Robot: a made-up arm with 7 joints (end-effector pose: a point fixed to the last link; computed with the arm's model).
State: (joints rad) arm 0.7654 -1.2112 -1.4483 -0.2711 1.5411 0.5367 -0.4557
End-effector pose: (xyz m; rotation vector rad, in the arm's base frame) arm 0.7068 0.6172 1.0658 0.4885 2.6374 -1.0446
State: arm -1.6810 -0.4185 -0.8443 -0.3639 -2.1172 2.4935 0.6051
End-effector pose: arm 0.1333 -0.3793 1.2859 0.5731 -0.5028 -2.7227
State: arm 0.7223 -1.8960 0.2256 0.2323 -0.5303 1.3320 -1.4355
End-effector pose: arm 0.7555 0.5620 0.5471 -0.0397 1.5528 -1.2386
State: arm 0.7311 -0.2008 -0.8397 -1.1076 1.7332 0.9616 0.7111
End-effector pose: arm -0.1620 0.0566 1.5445 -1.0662 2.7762 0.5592
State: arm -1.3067 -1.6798 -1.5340 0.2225 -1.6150 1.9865 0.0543
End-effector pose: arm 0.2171 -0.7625 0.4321 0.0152 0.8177 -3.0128
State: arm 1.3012 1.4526 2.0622 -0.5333 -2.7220 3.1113 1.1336
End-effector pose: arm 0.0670 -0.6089 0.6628 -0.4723 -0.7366 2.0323
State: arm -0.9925 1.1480 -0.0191 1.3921 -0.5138 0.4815 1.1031
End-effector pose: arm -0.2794 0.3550 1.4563 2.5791 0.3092 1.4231
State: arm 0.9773 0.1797 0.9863 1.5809 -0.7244 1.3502 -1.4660
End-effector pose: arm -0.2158 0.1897 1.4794 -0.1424 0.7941 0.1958
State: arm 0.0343 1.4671 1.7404 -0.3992 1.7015 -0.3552 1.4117
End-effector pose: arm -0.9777 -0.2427 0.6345 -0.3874 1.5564 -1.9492
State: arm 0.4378 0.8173 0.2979 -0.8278 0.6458 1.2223 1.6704
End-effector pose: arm -0.5150 -0.5599 0.9777 -2.3075 1.6384 0.8558
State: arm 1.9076 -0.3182 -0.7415 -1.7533 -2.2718 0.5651 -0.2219
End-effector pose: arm -0.3034 -0.1846 1.1192 -2.2730 -0.3747 -1.1259
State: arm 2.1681 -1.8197 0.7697 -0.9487 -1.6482 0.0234 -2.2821
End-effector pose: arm -0.1033 0.8057 0.9593 -0.6451 0.3046 -1.1490
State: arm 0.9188 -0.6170 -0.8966 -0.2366 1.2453 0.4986 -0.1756
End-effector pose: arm 0.3724 0.4110 1.5453 0.3666 2.9516 -0.0331
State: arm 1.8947 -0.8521 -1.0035 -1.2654 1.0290 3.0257 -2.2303
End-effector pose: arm -0.1192 0.4179 1.2106 -1.5294 -0.8851 -2.2937
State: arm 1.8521 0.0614 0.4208 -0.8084 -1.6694 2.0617 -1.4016
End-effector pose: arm 0.0864 -0.3756 1.2703 2.4383 0.2731 0.6477
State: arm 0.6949 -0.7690 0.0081 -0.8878 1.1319 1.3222 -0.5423
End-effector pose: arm 0.3819 0.1015 1.4559 0.1209 2.1200 1.8453
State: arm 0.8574 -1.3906 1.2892 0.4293 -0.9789 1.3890 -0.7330
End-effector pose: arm 0.6362 0.6523 1.0208 0.2998 2.6652 -0.2495
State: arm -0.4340 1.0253 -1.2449 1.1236 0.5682 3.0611 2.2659
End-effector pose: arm -0.4760 0.0247 0.9743 -0.6938 1.0331 0.8397
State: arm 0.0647 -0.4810 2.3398 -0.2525 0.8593 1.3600 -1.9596
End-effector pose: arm 0.5503 0.0180 1.4278 -0.8505 -1.9622 -2.1588
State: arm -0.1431 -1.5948 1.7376 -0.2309 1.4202 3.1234 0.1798
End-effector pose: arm 0.6852 -0.1097 0.7856 -0.9200 1.6429 -1.5739
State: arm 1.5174 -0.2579 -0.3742 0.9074 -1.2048 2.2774 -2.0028
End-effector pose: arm -0.0202 0.2993 1.4993 0.5696 -0.4102 0.2678
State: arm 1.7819 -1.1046 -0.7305 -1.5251 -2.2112 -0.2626 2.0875
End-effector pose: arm -0.3489 0.0919 1.1865 -0.2797 -0.2173 -2.0964
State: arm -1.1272 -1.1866 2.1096 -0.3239 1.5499 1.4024 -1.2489
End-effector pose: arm 0.3662 -0.7770 1.0243 0.9156 0.5307 2.9071
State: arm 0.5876 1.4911 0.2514 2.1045 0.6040 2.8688 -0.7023
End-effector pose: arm -0.2849 -0.2824 0.9104 1.1726 0.8678 2.0188
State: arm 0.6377 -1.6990 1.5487 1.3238 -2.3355 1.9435 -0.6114
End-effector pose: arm 0.3980 0.5671 0.9097 -0.4170 1.8597 0.6542
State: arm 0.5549 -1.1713 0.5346 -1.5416 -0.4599 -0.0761 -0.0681
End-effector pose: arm 0.4566 -0.1106 1.2708 -1.6667 -2.1145 -0.5409
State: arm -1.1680 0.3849 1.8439 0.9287 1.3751 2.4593 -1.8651
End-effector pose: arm 0.1053 0.2668 1.2224 1.8916 1.4509 0.4107
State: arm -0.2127 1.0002 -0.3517 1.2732 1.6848 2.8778 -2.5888
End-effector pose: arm -0.2463 -0.0331 1.0958 -3.0477 0.3601 -0.4725
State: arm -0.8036 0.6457 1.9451 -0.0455 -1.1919 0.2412 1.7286
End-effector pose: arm -0.5602 0.2929 1.5440 -0.9280 -1.9659 -1.5143
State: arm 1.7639 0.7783 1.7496 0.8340 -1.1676 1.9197 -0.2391
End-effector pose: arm 0.1389 -0.7081 1.1806 -1.0222 0.5166 2.6282
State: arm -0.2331 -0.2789 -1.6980 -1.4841 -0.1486 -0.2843 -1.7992
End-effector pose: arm 0.2239 0.3461 1.2961 1.0218 -1.3796 -1.9778
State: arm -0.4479 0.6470 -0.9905 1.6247 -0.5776 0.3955 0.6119
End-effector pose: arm -0.3110 -0.3860 1.3723 -2.1828 0.2729 -0.6304
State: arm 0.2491 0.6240 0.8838 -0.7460 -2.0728 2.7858 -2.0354
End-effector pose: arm -0.4861 -0.2037 0.9815 -1.7039 2.5729 0.2689
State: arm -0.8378 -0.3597 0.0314 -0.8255 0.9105 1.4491 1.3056
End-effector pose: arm -0.1460 -0.1315 1.4884 -0.0521 2.3094 1.6593
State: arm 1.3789 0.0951 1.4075 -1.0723 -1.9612 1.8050 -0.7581
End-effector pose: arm 0.2323 -0.4021 1.2626 2.3354 1.4145 1.1555
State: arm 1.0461 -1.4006 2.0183 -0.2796 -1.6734 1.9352 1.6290
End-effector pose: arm 0.6428 0.4327 1.0380 -0.1864 -1.1913 -1.0211
